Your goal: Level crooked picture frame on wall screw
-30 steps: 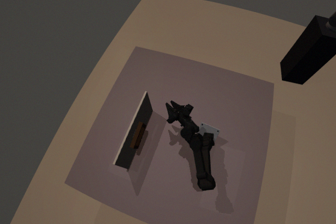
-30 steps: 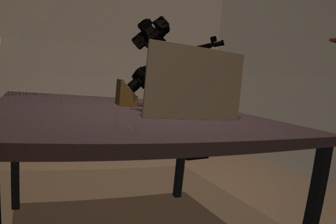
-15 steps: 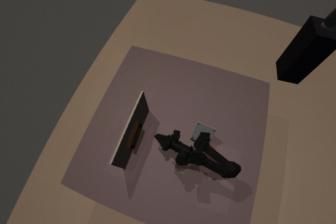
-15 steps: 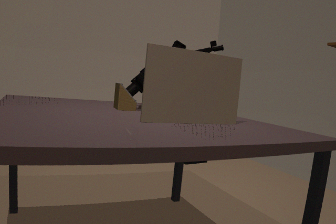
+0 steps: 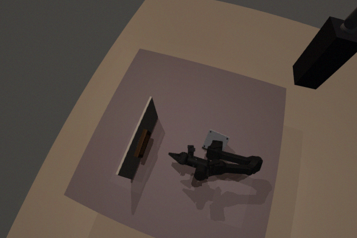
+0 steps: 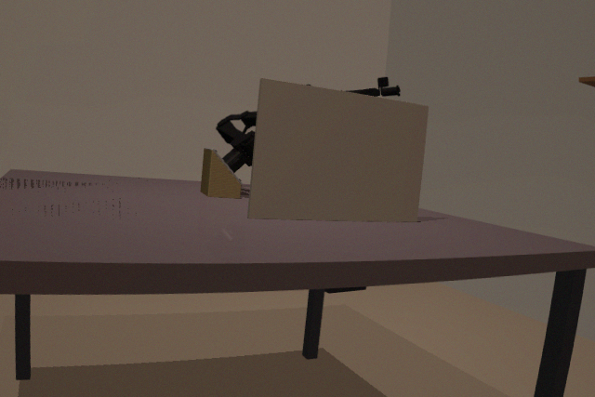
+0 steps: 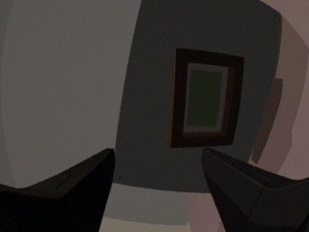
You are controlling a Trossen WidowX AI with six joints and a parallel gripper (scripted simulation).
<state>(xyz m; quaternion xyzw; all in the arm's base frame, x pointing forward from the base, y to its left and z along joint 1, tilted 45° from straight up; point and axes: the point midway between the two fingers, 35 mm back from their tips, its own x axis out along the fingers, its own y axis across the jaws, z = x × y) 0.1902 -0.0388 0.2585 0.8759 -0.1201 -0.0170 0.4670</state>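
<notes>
The picture frame lies 19 cm ahead of my gripper tip, 9 cm below it and 4 cm to the right of it. Round my gripper tip: wall panel 19 cm ahead, 10 cm below, 5 cm to the right.
</notes>
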